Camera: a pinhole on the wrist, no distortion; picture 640 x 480 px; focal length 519.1 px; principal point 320.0 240.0 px. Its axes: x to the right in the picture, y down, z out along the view. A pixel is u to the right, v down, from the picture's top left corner.
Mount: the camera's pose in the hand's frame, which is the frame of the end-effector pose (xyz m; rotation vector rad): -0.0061 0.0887 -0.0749 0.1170 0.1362 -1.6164
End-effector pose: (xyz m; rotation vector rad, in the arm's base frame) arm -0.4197 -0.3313 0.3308 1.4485 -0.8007 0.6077
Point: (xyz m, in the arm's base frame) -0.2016 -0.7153 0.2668
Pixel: 578.0 389.2
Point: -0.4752 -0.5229 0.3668
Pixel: 299.0 274.2
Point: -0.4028 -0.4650 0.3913
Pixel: 404.5 431.0
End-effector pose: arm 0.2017 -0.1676 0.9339 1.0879 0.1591 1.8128
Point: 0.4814 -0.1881 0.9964
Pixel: 579.1 239.6
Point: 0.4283 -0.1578 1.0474
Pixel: 526.0 332.4
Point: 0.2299 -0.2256 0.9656
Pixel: 466.0 155.6
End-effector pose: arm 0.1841 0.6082 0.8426 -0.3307 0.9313 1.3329
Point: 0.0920 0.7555 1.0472
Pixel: 42.4 138.3
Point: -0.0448 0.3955 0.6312
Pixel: behind the camera
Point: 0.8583 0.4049 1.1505
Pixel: outside the picture
